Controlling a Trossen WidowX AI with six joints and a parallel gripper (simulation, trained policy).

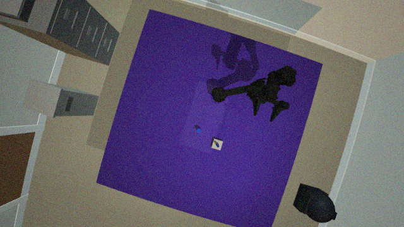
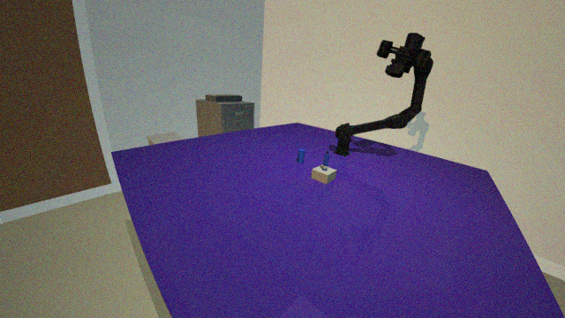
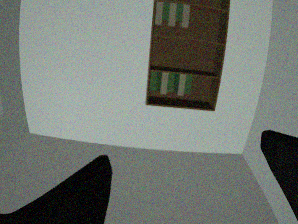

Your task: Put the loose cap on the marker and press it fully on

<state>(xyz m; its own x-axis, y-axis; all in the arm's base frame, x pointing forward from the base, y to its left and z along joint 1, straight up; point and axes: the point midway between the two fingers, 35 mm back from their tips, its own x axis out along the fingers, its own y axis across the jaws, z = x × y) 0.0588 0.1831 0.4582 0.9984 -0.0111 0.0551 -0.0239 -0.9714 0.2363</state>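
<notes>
Now: gripper tip 17 cm short of the blue marker cap, 24 cm to the left of it and 43 cm above it. Also, from my gripper tip: tan holder block: 22 cm ahead, 10 cm to the right, 44 cm below.
</notes>
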